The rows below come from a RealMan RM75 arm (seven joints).
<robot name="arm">
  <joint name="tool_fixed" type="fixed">
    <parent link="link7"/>
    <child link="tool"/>
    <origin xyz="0 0 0" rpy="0 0 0"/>
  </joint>
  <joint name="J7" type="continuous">
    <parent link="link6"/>
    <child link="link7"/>
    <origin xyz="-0.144 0 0" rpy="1.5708 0 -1.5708"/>
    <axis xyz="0 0 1"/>
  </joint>
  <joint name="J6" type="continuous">
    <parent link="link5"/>
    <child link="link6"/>
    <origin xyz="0 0 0" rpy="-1.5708 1.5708 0"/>
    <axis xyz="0 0 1"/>
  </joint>
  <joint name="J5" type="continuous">
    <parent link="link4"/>
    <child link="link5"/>
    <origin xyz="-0.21 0 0" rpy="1.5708 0 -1.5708"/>
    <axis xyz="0 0 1"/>
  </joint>
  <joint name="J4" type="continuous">
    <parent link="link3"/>
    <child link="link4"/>
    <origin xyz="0 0 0" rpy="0 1.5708 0"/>
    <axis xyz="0 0 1"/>
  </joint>
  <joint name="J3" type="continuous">
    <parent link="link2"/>
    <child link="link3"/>
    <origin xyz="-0.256 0 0" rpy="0 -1.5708 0"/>
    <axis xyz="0 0 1"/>
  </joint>
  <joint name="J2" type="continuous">
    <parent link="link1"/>
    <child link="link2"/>
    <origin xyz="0 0 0" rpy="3.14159 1.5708 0"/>
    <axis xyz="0 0 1"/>
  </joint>
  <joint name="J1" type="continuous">
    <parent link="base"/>
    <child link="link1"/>
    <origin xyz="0 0 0.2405" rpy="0 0 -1.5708"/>
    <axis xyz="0 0 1"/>
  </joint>
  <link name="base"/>
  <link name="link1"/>
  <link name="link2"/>
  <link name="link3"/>
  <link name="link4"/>
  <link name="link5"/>
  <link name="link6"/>
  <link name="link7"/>
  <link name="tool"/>
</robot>
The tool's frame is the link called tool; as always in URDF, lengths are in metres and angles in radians. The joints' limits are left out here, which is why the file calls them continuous.
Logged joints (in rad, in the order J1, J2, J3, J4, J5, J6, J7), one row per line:
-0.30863, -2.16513, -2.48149, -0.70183, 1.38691, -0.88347, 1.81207
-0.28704, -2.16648, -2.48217, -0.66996, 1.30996, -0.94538, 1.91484
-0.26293, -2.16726, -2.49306, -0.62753, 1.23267, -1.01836, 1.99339
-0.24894, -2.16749, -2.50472, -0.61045, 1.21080, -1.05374, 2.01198
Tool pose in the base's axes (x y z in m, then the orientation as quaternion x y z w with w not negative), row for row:
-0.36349, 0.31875, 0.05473, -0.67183, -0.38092, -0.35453, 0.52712
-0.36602, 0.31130, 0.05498, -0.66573, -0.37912, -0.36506, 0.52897
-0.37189, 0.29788, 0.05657, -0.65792, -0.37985, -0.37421, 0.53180
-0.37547, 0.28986, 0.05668, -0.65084, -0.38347, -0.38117, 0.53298
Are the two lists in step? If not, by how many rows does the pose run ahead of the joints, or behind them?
The pose runs 2 rows ahead of the joints: the pose in row i belongs to the joints in row i + 2.
